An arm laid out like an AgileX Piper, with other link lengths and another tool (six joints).
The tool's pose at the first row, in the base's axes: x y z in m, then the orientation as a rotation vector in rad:
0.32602, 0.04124, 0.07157, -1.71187, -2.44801, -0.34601
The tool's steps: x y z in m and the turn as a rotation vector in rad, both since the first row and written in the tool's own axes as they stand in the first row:
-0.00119, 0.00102, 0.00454, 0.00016, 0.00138, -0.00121
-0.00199, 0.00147, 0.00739, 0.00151, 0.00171, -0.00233
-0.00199, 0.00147, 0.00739, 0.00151, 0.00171, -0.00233
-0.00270, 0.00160, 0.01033, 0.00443, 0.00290, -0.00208
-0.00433, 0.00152, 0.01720, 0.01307, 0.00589, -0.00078
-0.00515, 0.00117, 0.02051, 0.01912, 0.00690, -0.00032
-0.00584, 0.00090, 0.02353, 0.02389, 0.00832, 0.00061
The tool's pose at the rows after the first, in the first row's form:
0.32749, 0.04169, 0.06702, -1.70958, -2.44815, -0.34701
0.32824, 0.04186, 0.06413, -1.70756, -2.44864, -0.34566
0.32824, 0.04186, 0.06413, -1.70756, -2.44864, -0.34566
0.32867, 0.04203, 0.06114, -1.70600, -2.44686, -0.34280
0.32931, 0.04233, 0.05411, -1.70236, -2.44143, -0.33391
0.32934, 0.04234, 0.05068, -1.69991, -2.43878, -0.32692
0.32938, 0.04242, 0.04757, -1.69827, -2.43573, -0.32184

